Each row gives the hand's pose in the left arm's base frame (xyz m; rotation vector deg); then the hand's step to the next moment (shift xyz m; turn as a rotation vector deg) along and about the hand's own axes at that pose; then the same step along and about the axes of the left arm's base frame.
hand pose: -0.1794 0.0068 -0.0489 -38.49 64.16 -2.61
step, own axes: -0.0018 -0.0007 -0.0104 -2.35 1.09 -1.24
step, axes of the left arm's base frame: -0.0094 -0.0048 -0.0009 -2.43 1.13 1.02
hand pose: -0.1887 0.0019 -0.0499 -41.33 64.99 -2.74
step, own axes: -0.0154 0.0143 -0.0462 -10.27 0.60 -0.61
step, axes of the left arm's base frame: -0.0501 -0.0060 -0.0058 -5.29 4.12 7.82
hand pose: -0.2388 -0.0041 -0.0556 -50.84 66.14 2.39
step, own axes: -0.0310 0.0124 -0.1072 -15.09 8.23 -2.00
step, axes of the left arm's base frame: -0.1021 -0.0463 0.0053 -11.98 10.29 7.07
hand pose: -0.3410 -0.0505 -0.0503 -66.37 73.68 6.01
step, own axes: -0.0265 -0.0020 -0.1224 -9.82 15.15 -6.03
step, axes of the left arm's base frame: -0.0920 -0.0743 0.0412 -17.26 8.01 -0.60
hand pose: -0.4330 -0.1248 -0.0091 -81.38 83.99 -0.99
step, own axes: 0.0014 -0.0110 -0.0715 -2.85 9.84 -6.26
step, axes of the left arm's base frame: -0.0381 -0.0480 0.0384 -11.85 1.18 -1.55
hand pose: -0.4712 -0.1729 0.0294 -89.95 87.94 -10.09
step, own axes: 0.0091 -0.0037 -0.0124 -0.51 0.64 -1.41
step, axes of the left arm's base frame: -0.0034 -0.0145 0.0054 -1.50 -0.13 0.63
